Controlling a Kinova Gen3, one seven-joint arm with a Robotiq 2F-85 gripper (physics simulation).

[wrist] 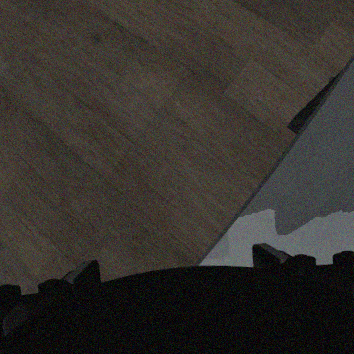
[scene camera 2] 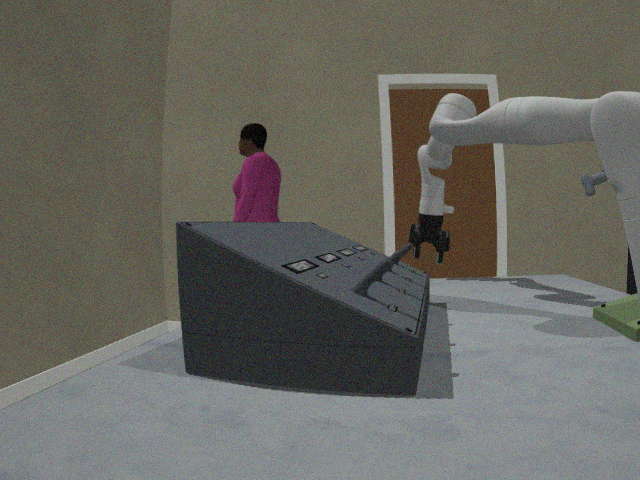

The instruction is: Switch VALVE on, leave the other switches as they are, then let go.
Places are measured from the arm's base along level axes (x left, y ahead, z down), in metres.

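Pixels of known places: gripper, fingertip midpoint: (scene camera 2: 427,261).
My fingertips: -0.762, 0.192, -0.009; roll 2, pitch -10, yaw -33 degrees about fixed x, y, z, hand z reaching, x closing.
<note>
Ahead of a thing's pixels: the offset from my fingertips to its middle, as dx, dy, dz. Level surfaces: height alone.
A dark grey sloped console @(+0.595, +0.319, -0.010) (scene camera 2: 299,320) stands on the table in the scene view. Long dark switch levers @(+0.793, +0.290, -0.059) (scene camera 2: 382,269) stick up from its lower slope toward the arm; they overlap from this side. I cannot tell which one is VALVE, and no label is readable. My gripper (scene camera 2: 428,258) (wrist: 176,270) is open and empty, pointing down. In the scene view it appears just right of the levers' upper ends; its depth relative to them is unclear, and no contact can be made out. The console and levers do not show in the wrist view.
The pale grey-blue table @(dz +0.052) (scene camera 2: 289,439) (wrist: 320,165) has its edge over a brown wooden floor (wrist: 125,140) in the wrist view. A dark object (wrist: 312,107) shows at that edge. A person in magenta (scene camera 2: 258,186) stands behind the console. A green slab (scene camera 2: 620,315) lies at the right.
</note>
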